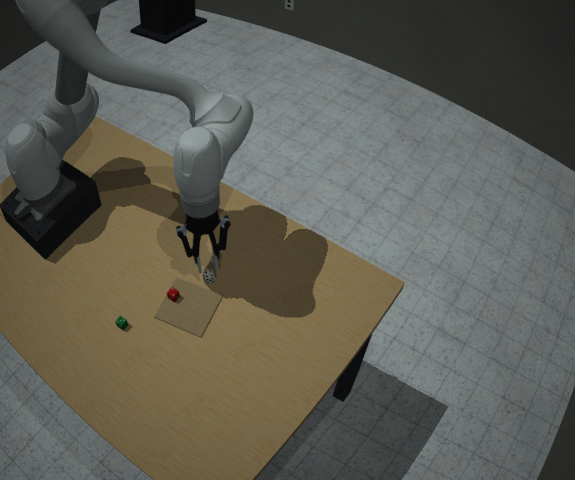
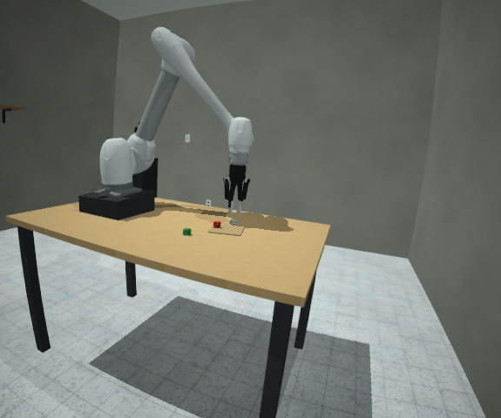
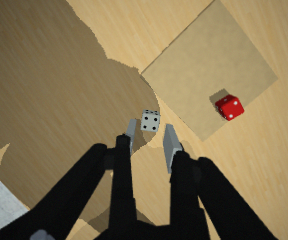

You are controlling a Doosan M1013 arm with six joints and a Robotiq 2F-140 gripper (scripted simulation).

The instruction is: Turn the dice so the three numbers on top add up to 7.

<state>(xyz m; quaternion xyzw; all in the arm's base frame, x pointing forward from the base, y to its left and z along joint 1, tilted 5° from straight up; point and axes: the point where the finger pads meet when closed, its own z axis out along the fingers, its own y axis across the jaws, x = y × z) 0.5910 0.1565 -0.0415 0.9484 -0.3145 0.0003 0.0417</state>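
The white die is 7 cm below my hand. The rest, counted from my hand: red die: 11 cm to the right, 6 cm below, 3 cm behind; tan mat: 10 cm to the right, 8 cm below, 2 cm ahead; green die: 27 cm to the right, 8 cm behind, 7 cm below.
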